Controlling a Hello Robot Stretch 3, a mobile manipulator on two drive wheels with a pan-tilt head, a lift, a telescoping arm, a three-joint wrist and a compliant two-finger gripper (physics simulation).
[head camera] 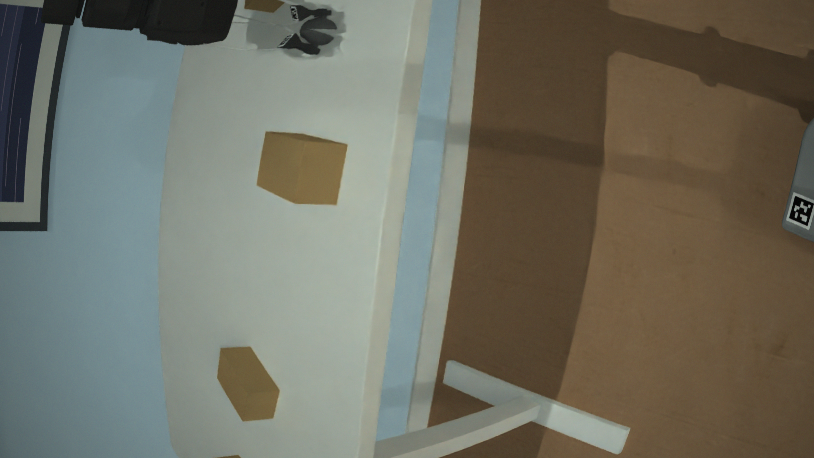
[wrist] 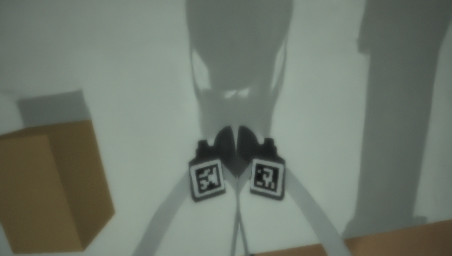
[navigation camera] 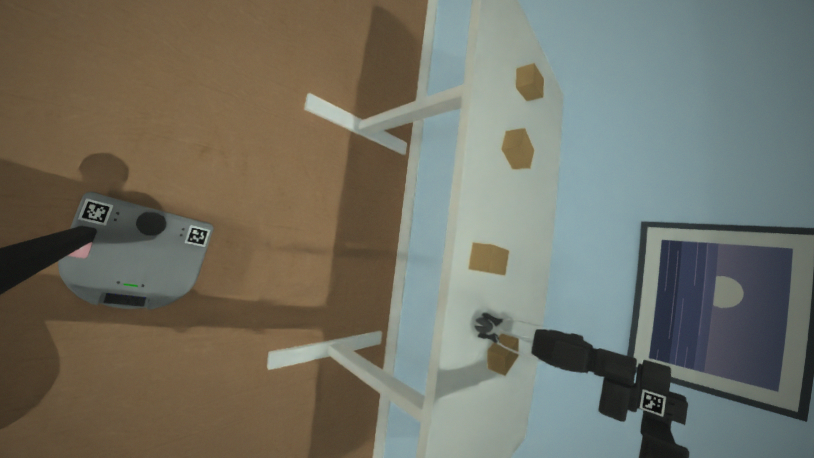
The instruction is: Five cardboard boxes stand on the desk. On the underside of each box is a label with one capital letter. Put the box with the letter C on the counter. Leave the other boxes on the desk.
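Frame: origin at the robot's base, x ahead, y left, z up, level; metres.
Seen in the pictures: gripper, fingertip midpoint: [head camera: 332, 33] [wrist: 235, 144] [navigation camera: 476, 323]; robot's base at its link origin: [navigation camera: 151, 222].
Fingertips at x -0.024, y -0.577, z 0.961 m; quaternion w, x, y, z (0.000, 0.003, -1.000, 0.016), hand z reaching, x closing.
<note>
Offsets run from my fingertips to a thing's top centre. "*": to the spot under its first point. Level surfaces: height alone.
Plain cardboard boxes stand apart on the white desk {0.012 m down} [head camera: 273, 273] [navigation camera: 500, 199]. A middle box {0.025 m left, 0.148 m ahead, 0.039 m up} [head camera: 301, 168] [navigation camera: 488, 258] is up the desk from the gripper in the navigation view. Two farther boxes {0.032 m right, 0.458 m ahead, 0.039 m up} [navigation camera: 517, 148] {0.048 m right, 0.687 m ahead, 0.039 m up} [navigation camera: 529, 82] stand toward the far end. Another box {0.177 m right, 0.080 m back, 0.039 m up} [head camera: 263, 5] [navigation camera: 502, 354] shows partly behind a finger in the navigation view. In the wrist view a box [wrist: 45, 190] stands left of the fingers, apart from them. My gripper [head camera: 317, 30] [navigation camera: 485, 325] [wrist: 235, 144] is over the desk, its tips nearly together with no box between them. Labels are hidden; the counter does not show.
The desk's white legs {* 0.106 m right, 0.778 m ahead, 0.908 m down} [head camera: 535, 407] [navigation camera: 364, 125] reach down to the brown floor {0.961 m down} [head camera: 683, 284] [navigation camera: 227, 85]. The grey robot base [navigation camera: 136, 262] is on the floor in front of the desk. A framed picture [navigation camera: 768, 319] hangs on the blue wall behind the desk, near the arm.
</note>
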